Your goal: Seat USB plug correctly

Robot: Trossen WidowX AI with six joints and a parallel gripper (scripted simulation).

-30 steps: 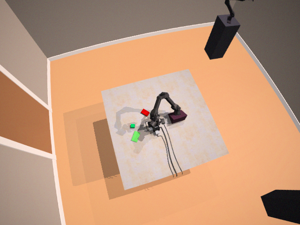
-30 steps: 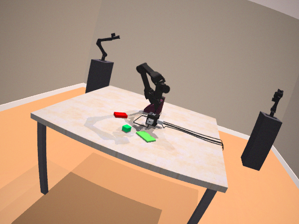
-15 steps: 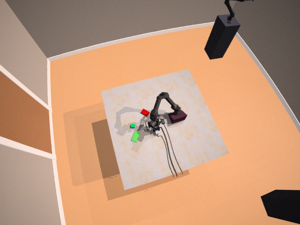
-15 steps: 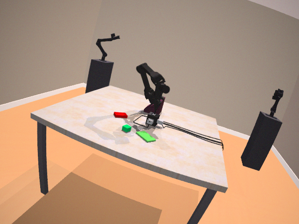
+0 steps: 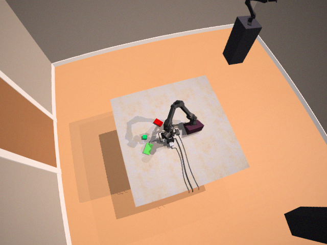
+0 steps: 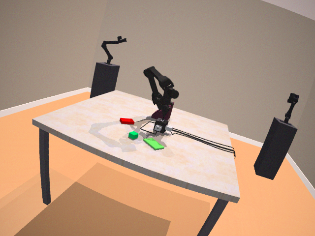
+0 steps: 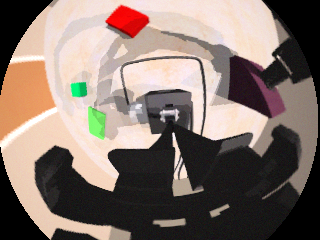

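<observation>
Right now the small USB plug is 2 cm below my gripper tip. From my gripper tip the other things lie so: small green cube: 26 cm ahead, 10 cm to the right, 9 cm below; green flat block: 26 cm ahead, 4 cm to the left, 10 cm below; red flat block: 7 cm ahead, 24 cm to the right, 10 cm below.
</observation>
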